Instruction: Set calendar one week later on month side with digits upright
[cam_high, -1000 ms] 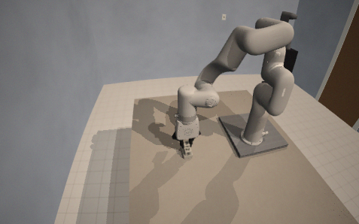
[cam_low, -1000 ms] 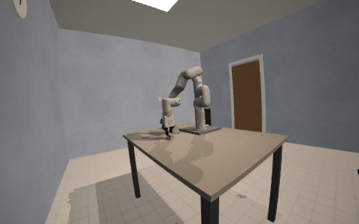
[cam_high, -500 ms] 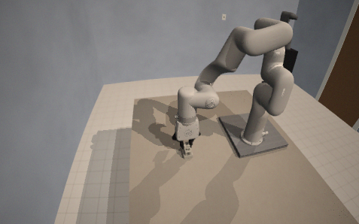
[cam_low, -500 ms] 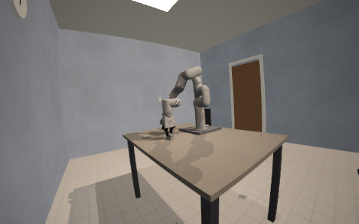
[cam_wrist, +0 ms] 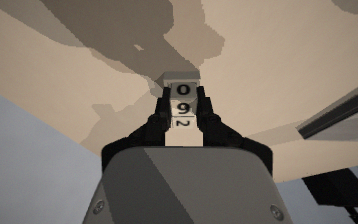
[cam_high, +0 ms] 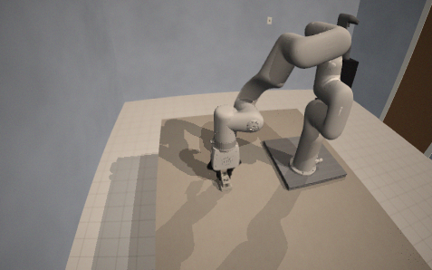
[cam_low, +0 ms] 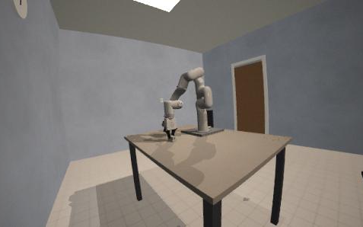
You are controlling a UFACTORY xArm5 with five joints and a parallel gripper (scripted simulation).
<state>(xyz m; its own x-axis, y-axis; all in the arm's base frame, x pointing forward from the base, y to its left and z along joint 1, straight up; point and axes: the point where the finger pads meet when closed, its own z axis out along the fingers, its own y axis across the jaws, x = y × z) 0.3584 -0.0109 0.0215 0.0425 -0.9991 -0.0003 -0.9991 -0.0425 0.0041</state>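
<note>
The calendar tray is 2 cm to the left of my hand and 3 cm below it.
</note>
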